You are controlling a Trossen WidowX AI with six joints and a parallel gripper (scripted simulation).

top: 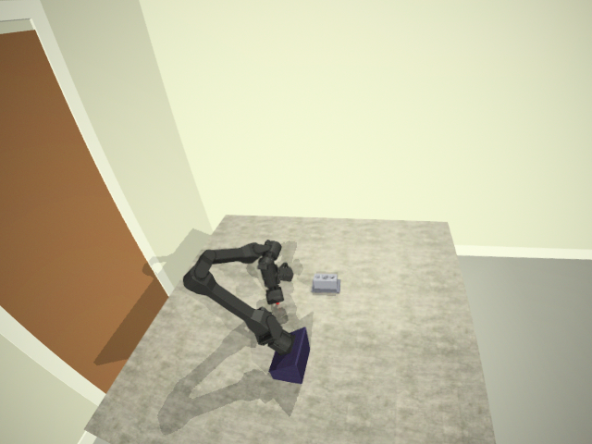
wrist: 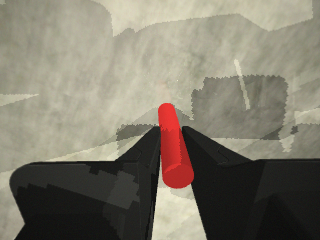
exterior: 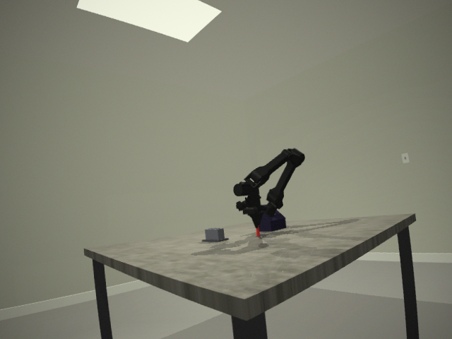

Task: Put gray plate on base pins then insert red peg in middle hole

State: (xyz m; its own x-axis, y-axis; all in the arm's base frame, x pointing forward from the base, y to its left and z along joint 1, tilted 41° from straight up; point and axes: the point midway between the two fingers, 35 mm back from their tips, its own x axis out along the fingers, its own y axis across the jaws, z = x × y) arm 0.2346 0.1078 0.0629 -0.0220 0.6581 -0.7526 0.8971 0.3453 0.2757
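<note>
Right now the gray plate is 180 mm to the right of my gripper tip and 120 mm ahead of it. The rest, counted from my gripper tip: pin base (180 mm to the right, 120 mm ahead, 40 mm below); then red peg (right at my gripper tip).
</note>
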